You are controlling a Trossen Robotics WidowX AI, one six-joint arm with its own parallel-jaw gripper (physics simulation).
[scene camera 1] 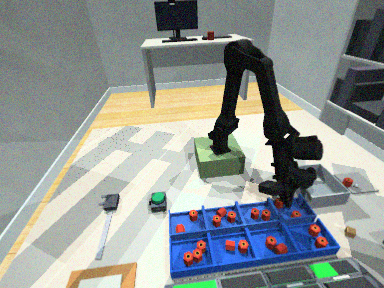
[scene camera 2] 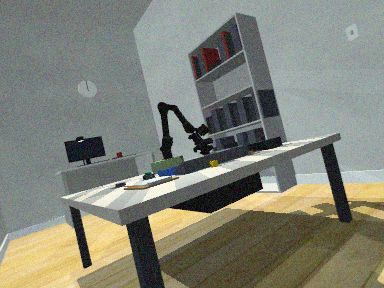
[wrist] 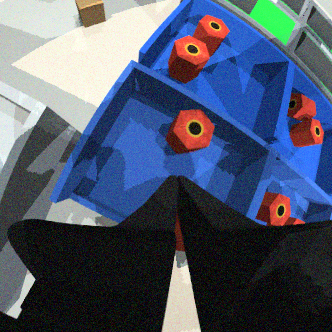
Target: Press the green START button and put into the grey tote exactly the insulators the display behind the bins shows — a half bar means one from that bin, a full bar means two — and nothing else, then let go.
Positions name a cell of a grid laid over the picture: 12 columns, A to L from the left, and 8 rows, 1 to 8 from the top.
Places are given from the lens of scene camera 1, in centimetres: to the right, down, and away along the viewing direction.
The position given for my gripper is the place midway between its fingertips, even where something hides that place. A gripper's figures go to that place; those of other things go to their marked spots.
my gripper (scene camera 1: J6): 30, 20, 64
grey tote (scene camera 1: K6): 47, 16, 70
